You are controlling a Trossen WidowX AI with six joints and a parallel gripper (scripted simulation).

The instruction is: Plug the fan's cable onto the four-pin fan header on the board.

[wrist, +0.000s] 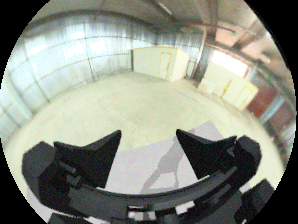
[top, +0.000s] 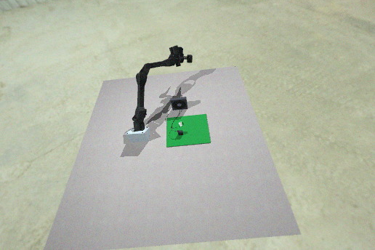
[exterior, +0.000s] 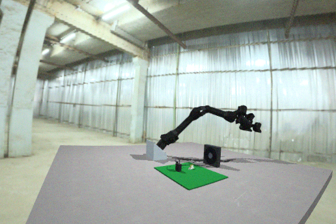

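The green board lies 3 cm behind my gripper tip, 61 cm to the right of it and 20 cm below it. Also, from my gripper tip: black fan (7 cm behind, 41 cm to the right, 13 cm below).
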